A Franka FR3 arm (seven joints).
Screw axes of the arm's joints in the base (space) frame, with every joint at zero. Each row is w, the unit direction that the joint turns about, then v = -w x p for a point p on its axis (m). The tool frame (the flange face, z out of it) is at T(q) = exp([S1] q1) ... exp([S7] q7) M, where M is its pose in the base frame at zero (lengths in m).
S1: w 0 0 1 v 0 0 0
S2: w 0 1 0 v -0.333 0 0
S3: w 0 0 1 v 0 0 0
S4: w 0 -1 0 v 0.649 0 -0.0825
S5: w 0 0 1 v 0 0 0
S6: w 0 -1 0 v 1.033 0 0
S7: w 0 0 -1 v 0 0.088 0
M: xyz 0.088 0 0.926 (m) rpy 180 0 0 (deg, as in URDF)
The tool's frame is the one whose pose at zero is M.
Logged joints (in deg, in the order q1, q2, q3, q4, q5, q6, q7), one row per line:
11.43 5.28 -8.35 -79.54 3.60 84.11 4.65
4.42 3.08 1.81 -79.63 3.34 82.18 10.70
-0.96 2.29 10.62 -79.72 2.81 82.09 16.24
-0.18 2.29 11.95 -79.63 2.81 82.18 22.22
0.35 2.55 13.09 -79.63 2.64 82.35 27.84
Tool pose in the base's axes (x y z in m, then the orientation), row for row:
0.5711 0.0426 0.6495 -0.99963 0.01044 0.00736 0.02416
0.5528 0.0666 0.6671 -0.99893 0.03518 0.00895 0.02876
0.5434 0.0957 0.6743 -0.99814 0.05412 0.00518 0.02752
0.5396 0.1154 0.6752 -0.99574 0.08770 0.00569 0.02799
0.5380 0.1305 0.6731 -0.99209 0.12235 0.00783 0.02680
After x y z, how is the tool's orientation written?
As a quaternion, x y z w.
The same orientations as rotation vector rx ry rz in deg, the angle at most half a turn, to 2 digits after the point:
-177.22 1.85 1.30
-176.59 6.22 1.58
-176.58 9.57 0.92
-176.11 15.51 1.01
-175.59 21.66 1.39

